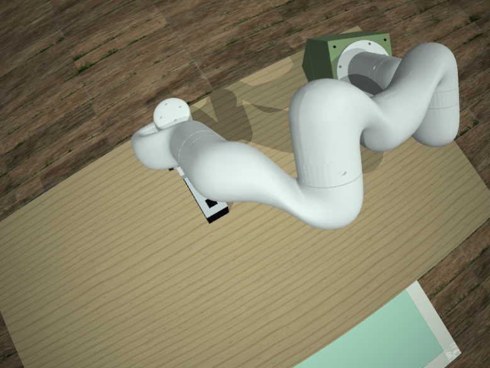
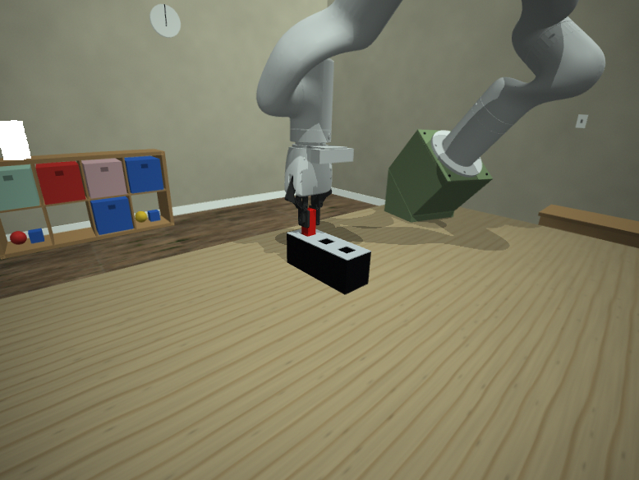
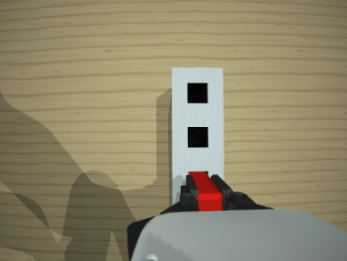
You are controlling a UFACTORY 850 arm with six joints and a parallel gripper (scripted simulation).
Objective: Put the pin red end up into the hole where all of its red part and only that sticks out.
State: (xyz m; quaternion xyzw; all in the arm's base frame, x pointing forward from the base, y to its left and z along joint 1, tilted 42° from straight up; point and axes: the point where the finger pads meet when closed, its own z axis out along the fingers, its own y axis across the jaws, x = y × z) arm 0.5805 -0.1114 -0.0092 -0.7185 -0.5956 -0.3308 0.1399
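Now: the pin 10 mm below my hand. From my hand the other things lie so: block 60 mm to the left, 80 mm below.
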